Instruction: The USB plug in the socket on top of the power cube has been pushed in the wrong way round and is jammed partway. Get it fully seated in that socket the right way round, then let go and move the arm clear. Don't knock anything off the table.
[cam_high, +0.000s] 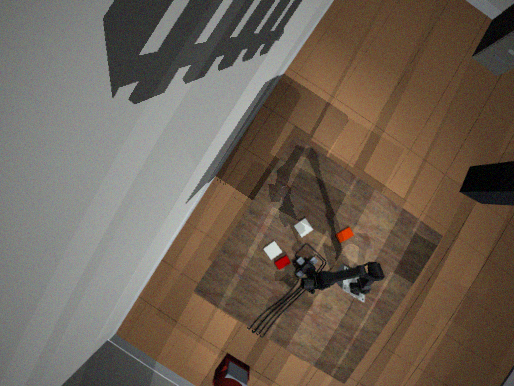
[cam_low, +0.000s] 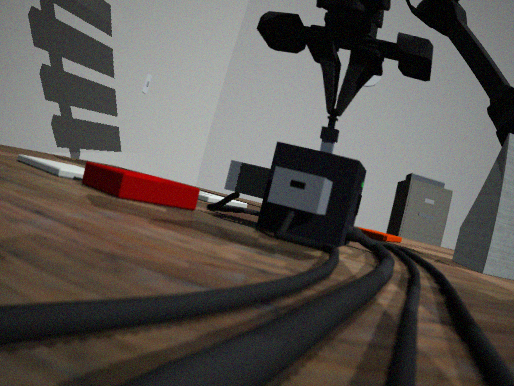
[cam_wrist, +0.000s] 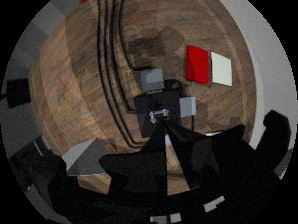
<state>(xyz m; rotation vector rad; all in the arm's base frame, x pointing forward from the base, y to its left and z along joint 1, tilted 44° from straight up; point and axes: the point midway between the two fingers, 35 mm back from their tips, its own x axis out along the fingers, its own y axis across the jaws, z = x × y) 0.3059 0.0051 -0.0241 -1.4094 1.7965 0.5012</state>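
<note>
The dark USB plug is 20 mm below my gripper tip. Also, from my gripper tip: white flat tile: 250 mm ahead, 110 mm below; orange tile: 160 mm behind, 310 mm to the right, 110 mm below; red block: 150 mm ahead, 50 mm to the left, 110 mm below.
</note>
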